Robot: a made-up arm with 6 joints.
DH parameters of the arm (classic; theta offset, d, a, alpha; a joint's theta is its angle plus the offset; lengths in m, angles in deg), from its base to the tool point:
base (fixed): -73.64 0 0.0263 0
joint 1: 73.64 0.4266 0.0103 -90
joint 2: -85.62 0 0.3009 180
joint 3: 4.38 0.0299 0.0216 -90
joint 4: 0 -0.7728 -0.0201 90
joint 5: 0 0.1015 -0.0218 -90
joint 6: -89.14 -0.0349 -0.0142 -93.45
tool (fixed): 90.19 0.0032 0 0
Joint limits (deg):
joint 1: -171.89..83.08
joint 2: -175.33..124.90
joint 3: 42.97..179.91
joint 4: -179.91..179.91
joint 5: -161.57..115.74
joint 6: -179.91..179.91
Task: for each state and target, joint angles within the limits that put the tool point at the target. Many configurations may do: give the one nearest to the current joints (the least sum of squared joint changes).
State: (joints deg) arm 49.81 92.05 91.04 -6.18 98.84 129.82
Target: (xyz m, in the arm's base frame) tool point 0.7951 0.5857 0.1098
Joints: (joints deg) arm 45.76 71.69 42.97 -30.64 115.74 138.80
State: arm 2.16 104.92 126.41 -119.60 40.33 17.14
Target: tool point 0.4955 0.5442 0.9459
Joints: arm 46.66 114.19 171.26 -126.88 37.59 16.40
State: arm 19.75 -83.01 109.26 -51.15 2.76 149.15
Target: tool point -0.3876 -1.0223 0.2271
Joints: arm 64.53 -88.08 115.09 -46.10 3.42 149.75
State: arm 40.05 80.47 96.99 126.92 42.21 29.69
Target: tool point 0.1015 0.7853 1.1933
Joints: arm 82.41 55.74 97.35 129.84 42.26 32.05
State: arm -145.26 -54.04 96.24 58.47 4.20 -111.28
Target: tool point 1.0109 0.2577 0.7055
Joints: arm -170.06 -56.56 109.39 61.53 4.67 -110.82
